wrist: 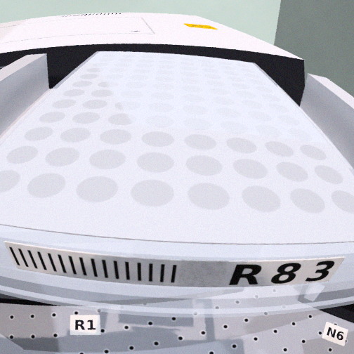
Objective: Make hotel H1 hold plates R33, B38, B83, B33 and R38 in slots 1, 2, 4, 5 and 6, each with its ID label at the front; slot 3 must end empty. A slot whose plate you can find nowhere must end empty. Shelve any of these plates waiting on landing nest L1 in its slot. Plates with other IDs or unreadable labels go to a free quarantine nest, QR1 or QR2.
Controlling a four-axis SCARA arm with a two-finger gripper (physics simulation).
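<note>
My gripper [176, 79] is shut on a white, translucent well plate [165, 220], with one finger along each side. The plate fills most of the wrist view and looks level. Its front label shows a barcode and the ID R83, upright and readable. The perforated deck shows below the plate's front edge. Hotel H1, landing nest L1 and the nests QR1 and QR2 do not show in this view.
A white machine housing [170, 31] with a dark front band and a yellow sticker [200, 26] stands beyond the plate's far end. Deck labels R1 [85, 325] and N6 [335, 333] lie at the bottom left and bottom right.
</note>
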